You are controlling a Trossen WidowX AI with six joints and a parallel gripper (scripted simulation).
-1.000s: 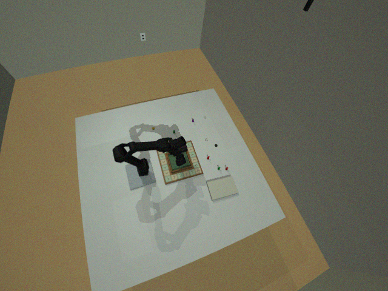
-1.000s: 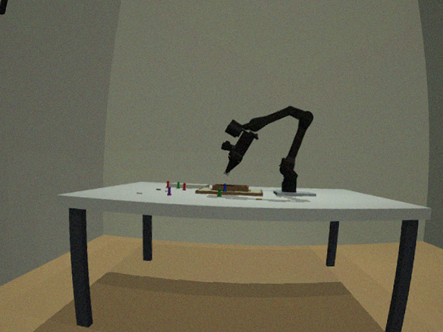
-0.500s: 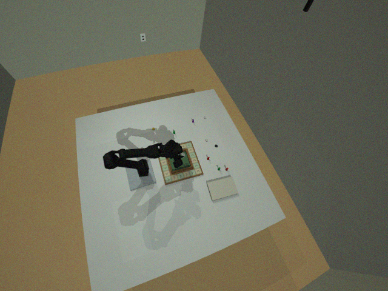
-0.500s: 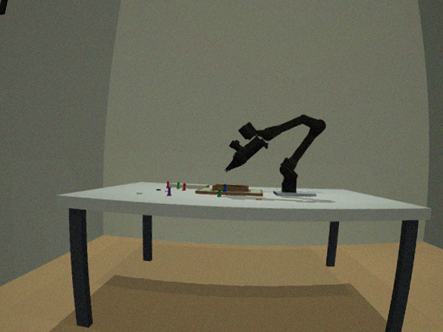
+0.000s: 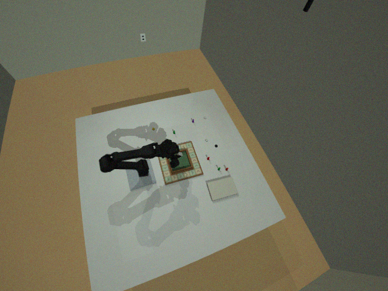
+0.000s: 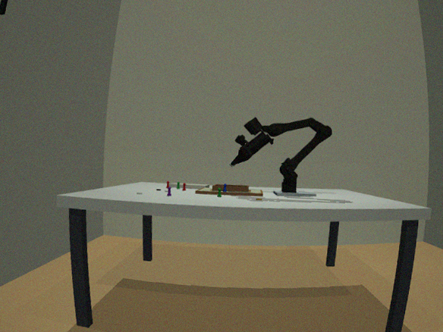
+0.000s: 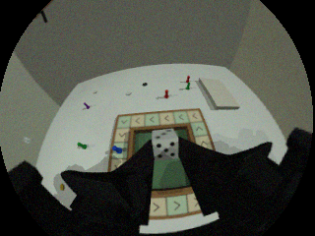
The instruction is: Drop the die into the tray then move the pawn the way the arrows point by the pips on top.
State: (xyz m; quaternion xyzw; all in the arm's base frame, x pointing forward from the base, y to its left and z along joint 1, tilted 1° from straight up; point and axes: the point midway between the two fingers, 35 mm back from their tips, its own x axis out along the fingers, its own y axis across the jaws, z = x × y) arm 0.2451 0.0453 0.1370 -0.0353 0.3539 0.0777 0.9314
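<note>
My gripper tip is right at the white die. Round my gripper tip: cream card (270 mm ahead, 250 mm to the right, 120 mm below); blue pawn (110 mm to the left, 100 mm below); black disc (310 mm ahead, 130 mm below, 100 mm to the left).
</note>
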